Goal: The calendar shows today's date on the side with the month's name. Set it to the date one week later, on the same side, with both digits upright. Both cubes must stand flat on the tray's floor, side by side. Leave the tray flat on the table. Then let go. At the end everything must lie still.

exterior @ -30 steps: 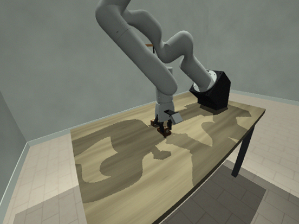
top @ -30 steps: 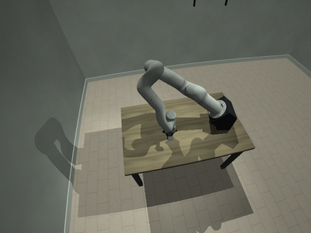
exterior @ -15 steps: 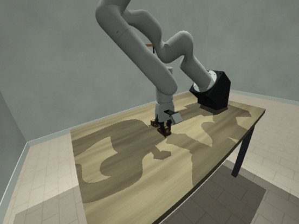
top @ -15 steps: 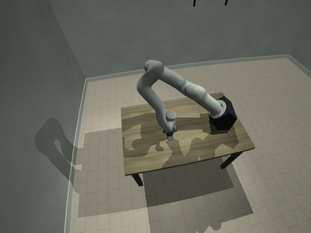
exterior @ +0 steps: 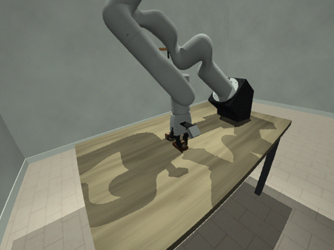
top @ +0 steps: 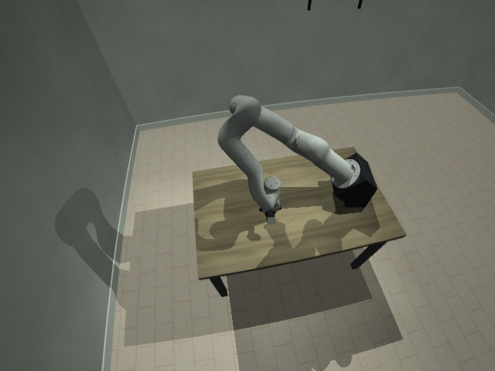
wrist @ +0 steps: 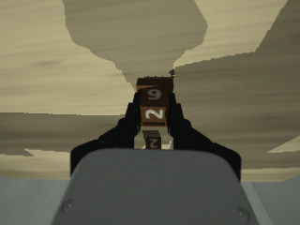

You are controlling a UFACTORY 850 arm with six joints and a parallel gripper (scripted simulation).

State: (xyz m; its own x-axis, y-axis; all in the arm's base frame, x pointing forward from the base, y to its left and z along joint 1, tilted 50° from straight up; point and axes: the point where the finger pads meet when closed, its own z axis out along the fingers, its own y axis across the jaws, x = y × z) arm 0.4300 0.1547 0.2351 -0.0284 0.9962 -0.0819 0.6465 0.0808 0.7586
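Now: the brown tray 3 cm below my hand and 2 cm to the right of it. Round my hand: brown digit cube (13 cm to the right, 2 cm below, 1 cm ahead).
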